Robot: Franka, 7 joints.
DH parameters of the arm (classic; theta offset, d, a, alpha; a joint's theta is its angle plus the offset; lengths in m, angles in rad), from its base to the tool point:
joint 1: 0 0.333 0 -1.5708
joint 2: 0 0 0 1.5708
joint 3: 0 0.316 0.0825 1.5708
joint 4: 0 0 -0.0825 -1.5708
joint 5: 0 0.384 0 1.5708
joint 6: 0 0 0.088 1.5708
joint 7: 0 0.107 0 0
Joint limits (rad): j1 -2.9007..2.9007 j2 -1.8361..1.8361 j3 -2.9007..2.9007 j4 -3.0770..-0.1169 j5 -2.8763..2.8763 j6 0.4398..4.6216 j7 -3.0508..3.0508
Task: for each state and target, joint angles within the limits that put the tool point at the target. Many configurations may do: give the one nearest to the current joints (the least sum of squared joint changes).
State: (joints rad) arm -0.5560 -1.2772 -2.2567 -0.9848 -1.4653 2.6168 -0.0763
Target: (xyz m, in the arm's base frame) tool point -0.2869 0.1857 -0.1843
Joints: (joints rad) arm -0.9681 -1.3249 -2.9007 -1.9848 -1.4419 2.3751 -0.0763
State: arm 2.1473 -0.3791 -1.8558 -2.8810 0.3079 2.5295 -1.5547
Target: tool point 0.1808 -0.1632 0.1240
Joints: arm 1.6355 -0.1378 -2.4147 -2.9866 0.3503 2.6023 -1.5547
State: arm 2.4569 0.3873 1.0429 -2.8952 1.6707 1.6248 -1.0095
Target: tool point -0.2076 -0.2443 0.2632
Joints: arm 2.3050 0.4417 1.1877 -2.8550 1.6168 1.2994 -1.0095
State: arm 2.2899 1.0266 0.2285 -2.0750 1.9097 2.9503 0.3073
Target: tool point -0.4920 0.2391 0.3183
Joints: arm 2.4285 0.2273 0.4125 -2.1124 1.9589 3.1131 0.3073
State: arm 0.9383 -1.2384 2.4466 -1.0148 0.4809 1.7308 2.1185
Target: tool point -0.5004 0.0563 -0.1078
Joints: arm 0.6413 -1.5707 2.4017 -1.4428 0.4341 1.6281 2.1185
